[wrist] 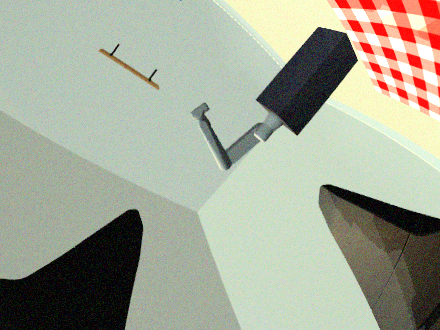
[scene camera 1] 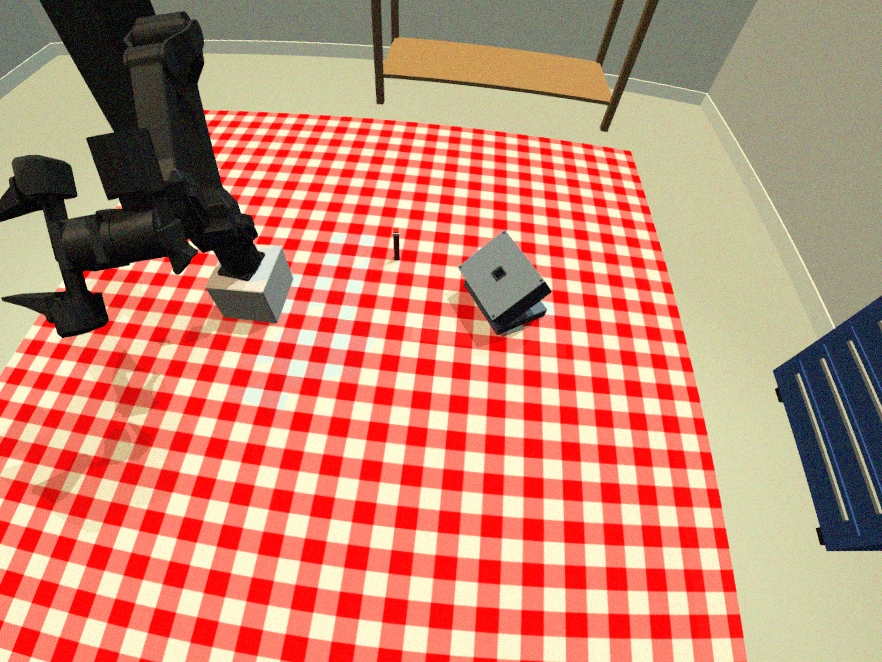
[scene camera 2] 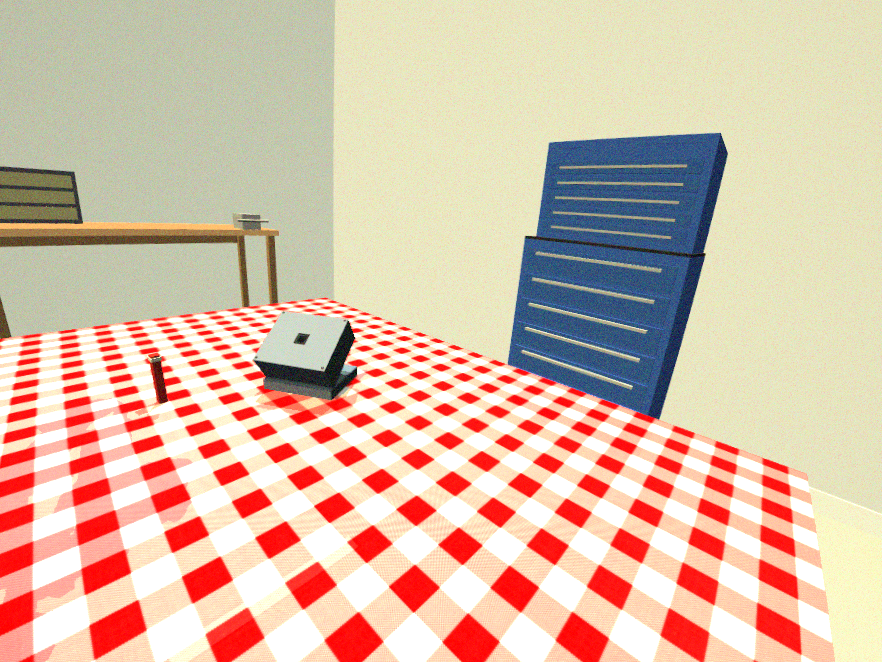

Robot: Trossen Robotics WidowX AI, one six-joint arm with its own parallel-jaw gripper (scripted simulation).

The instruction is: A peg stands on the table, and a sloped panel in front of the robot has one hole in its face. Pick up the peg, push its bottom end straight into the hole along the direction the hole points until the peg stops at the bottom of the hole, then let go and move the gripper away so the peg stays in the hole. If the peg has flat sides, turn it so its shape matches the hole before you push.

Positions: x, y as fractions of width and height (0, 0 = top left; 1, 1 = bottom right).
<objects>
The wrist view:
gripper: 0.53, 0.63
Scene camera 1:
grey sloped panel: 0.59, 0.44
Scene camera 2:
grey sloped panel: 0.37, 0.52
</objects>
